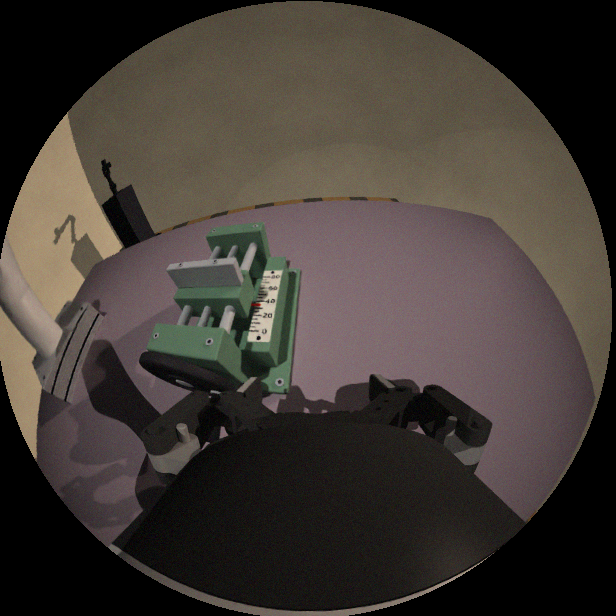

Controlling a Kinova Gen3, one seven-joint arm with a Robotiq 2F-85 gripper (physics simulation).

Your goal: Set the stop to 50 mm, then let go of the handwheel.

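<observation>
A green slide fixture [229,304] sits on the mauve table, left of centre. A grey stop plate [205,272] rides on three metal rods. A white scale strip [265,307] runs along its right side, marked 0 to 60. A red pointer [256,304] sits between the 20 and 40 marks, close to 40. A black handwheel [186,370] is at the near end of the fixture. My gripper [313,396] is open, fingers spread wide. The left fingertip [249,387] is just beside the handwheel's right edge; whether it touches I cannot tell. The right finger [390,390] is well clear.
A black box [127,215] stands at the table's far left corner by a yellow-black striped edge [287,202]. A white arm link [25,307] and a grey curved bracket [71,350] are at the left. The table right of the fixture holds nothing.
</observation>
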